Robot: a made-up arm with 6 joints. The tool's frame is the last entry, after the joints. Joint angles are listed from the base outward.
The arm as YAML. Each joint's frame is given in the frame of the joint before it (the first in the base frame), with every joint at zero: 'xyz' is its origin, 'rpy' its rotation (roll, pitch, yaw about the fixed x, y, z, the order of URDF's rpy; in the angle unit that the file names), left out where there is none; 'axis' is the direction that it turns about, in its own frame. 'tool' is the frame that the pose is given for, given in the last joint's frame.
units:
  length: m
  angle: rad
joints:
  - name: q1
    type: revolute
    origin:
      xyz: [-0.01, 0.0, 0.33]
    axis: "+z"
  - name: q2
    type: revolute
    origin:
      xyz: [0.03, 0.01, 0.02]
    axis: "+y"
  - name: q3
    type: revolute
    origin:
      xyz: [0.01, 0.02, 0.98]
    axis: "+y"
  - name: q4
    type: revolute
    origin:
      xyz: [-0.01, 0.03, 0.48]
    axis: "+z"
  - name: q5
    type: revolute
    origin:
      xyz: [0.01, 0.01, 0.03]
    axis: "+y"
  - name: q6
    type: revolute
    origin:
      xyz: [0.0, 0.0, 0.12]
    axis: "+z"
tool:
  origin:
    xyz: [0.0, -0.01, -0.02]
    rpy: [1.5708, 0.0, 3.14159]
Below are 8 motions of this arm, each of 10 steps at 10 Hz.
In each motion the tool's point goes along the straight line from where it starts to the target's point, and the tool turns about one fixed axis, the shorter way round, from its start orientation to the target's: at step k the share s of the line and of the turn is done. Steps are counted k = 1, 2, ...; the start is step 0. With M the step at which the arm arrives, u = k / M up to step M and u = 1 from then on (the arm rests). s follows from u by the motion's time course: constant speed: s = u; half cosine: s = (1 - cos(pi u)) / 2; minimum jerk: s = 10 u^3 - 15 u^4 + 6 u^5.
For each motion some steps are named. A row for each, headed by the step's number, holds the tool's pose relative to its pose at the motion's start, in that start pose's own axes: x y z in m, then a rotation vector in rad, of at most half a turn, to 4 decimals.
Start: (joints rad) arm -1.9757 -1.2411 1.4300 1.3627 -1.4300 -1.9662
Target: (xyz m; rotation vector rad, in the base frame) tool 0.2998 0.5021 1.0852 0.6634 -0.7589 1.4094
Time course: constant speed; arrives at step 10
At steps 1, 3, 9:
1: -0.0235 -0.0172 0.0064 0.0204 -0.0289 0.0525
3: -0.0705 -0.0516 0.0191 0.0612 -0.0867 0.1575
9: -0.2114 -0.1548 0.0574 0.1836 -0.2602 0.4725

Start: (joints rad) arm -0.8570 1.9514 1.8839 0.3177 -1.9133 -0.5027
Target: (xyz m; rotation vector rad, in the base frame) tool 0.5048 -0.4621 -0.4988 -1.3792 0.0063 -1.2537
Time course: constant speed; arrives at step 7
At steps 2, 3, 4, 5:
2: -0.0054 -0.0035 0.0212 0.2025 0.1969 0.1028
3: -0.0081 -0.0053 0.0318 0.3037 0.2954 0.1542
4: -0.0108 -0.0071 0.0424 0.4049 0.3938 0.2056
5: -0.0135 -0.0088 0.0530 0.5062 0.4923 0.2571

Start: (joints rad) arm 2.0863 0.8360 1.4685 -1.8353 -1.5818 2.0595
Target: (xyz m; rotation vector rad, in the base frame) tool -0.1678 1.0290 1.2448 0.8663 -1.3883 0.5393
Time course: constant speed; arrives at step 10
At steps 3, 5, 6, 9, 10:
3: -0.0211 -0.1743 0.1698 -0.2991 -0.3196 -0.3337
5: -0.0352 -0.2905 0.2831 -0.4985 -0.5327 -0.5561
6: -0.0422 -0.3485 0.3397 -0.5982 -0.6393 -0.6674
9: -0.0634 -0.5228 0.5095 -0.8973 -0.9589 -1.0010
10: -0.0704 -0.5809 0.5662 -0.9970 -1.0655 -1.1123

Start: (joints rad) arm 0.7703 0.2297 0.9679 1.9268 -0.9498 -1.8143
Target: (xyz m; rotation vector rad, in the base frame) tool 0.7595 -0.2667 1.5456 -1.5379 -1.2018 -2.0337
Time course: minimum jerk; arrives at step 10
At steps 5, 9, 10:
5: 0.1298 0.1343 -0.3688 -0.2630 -0.1510 -0.2871
9: 0.2574 0.2663 -0.7312 -0.5216 -0.2994 -0.5693
10: 0.2596 0.2686 -0.7375 -0.5261 -0.3020 -0.5742

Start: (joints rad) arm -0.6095 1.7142 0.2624 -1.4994 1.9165 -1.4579
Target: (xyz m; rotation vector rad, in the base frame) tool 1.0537 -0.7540 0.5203 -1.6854 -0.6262 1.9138
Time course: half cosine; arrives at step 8
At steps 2, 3, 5, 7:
2: -0.0663 0.0072 0.0418 -0.1429 -0.0223 -0.0749
3: -0.1397 0.0151 0.0881 -0.3011 -0.0471 -0.1579
5: -0.3129 0.0339 0.1973 -0.6745 -0.1054 -0.3537
7: -0.4353 0.0472 0.2745 -0.9385 -0.1467 -0.4921

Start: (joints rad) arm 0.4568 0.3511 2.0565 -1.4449 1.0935 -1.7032
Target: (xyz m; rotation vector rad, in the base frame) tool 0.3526 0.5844 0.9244 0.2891 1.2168 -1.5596
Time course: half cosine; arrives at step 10
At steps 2, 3, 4, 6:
2: 0.0103 -0.0403 -0.0037 -0.0702 -0.0165 0.0453
3: 0.0222 -0.0869 -0.0080 -0.1515 -0.0357 0.0978
4: 0.0373 -0.1456 -0.0134 -0.2540 -0.0598 0.1639
6: 0.0706 -0.2759 -0.0255 -0.4811 -0.1133 0.3105

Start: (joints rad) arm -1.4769 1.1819 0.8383 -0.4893 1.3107 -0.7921
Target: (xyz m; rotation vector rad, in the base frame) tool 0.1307 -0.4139 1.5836 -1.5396 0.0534 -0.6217
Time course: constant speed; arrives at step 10
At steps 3, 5, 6, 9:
3: -0.2971 -0.2838 0.2048 0.0628 -0.0200 -0.2484
5: -0.4952 -0.4731 0.3414 0.1047 -0.0334 -0.4141
6: -0.5943 -0.5677 0.4097 0.1256 -0.0401 -0.4969
9: -0.8914 -0.8515 0.6145 0.1884 -0.0601 -0.7453

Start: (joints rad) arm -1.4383 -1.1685 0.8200 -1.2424 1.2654 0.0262
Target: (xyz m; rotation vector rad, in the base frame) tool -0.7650 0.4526 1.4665 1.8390 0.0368 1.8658
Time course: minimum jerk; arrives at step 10
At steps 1, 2, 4, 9, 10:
1: -0.0018 0.0065 0.0024 0.0066 0.0004 0.0018
2: -0.0123 0.0438 0.0163 0.0446 0.0026 0.0118
4: -0.0676 0.2400 0.0891 0.2445 0.0141 0.0649
9: -0.2113 0.7496 0.2782 0.7635 0.0439 0.2027
10: -0.2131 0.7561 0.2806 0.7701 0.0443 0.2045

